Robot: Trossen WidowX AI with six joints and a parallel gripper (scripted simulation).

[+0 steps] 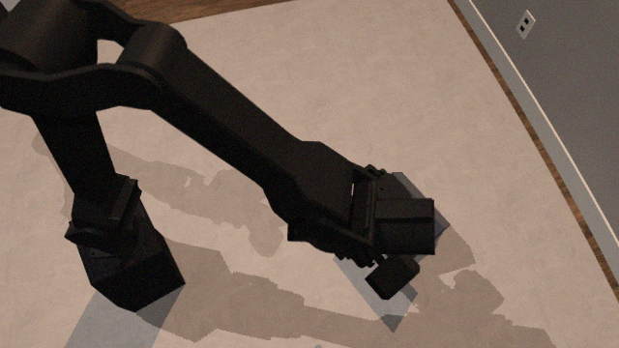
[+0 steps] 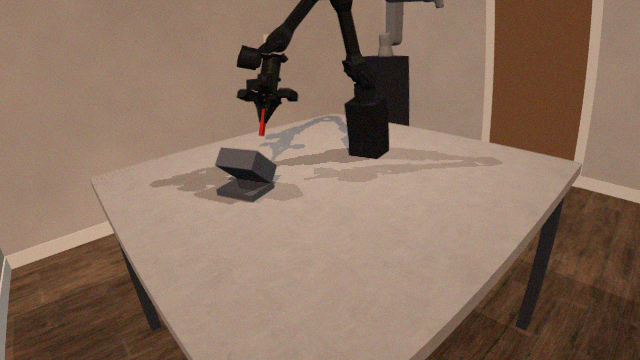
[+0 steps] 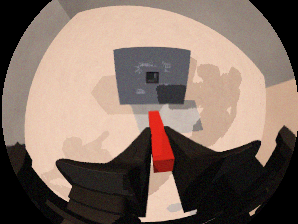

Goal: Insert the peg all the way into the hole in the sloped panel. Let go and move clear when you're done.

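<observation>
Now: hand 11 cm short of the dark base plate, 6 cm to the right of it and 20 cm above it. Round my hand: red peg (1 cm ahead, 1 cm to the left, 3 cm below).
</observation>
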